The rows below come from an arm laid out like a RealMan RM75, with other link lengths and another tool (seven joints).
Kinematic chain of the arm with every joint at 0, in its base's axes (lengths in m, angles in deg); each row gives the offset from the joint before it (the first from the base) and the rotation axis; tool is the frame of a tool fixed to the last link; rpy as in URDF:
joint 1: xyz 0 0 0.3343 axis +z
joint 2: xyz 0 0 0 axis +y
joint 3: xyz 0 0 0.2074 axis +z
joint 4: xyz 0 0 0 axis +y
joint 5: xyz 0 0 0.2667 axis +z
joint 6: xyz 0 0 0 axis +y
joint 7: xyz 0 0 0.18 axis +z
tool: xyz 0.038 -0.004 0.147 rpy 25.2 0 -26.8
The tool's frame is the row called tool.
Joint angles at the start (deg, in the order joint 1, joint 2, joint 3, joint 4, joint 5, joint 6, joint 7):
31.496 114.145 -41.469 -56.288 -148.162 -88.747 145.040
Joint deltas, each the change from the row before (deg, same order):
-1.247 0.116 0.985 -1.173 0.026 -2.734 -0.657
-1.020 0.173 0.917 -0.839 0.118 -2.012 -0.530
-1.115 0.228 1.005 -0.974 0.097 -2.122 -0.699
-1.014 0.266 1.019 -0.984 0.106 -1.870 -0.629
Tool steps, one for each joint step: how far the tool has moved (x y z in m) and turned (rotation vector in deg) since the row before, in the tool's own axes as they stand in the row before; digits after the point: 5 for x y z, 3 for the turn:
0.01221 0.00334 -0.00865 -1.467 0.759 0.296
0.00921 0.00327 -0.00634 -1.194 0.448 0.485
0.00974 0.00331 -0.00678 -1.206 0.365 0.421
0.00806 0.00278 -0.00620 -1.003 0.175 0.480

